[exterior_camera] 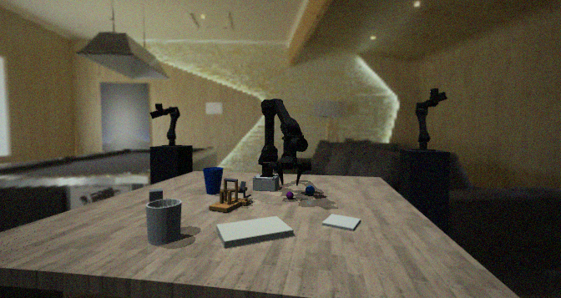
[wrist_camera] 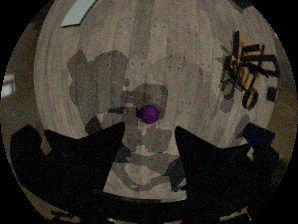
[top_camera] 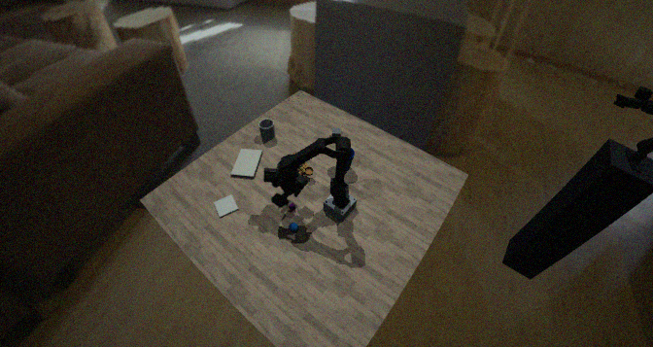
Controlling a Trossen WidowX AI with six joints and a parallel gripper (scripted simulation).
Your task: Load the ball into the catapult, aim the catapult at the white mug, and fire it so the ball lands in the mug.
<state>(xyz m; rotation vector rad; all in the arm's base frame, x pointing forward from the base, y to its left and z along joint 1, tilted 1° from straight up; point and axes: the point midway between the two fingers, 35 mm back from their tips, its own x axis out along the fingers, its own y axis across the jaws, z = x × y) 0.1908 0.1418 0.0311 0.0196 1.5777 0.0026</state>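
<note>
Now: the purple ball 4 cm below my gripper tip. Round my gripper tip: blue ball (9 cm to the left, 9 cm behind, 4 cm below); then wooden catapult (20 cm to the right, 12 cm ahead, 1 cm below); then white tile (26 cm ahead, 21 cm to the left, 6 cm below).
</note>
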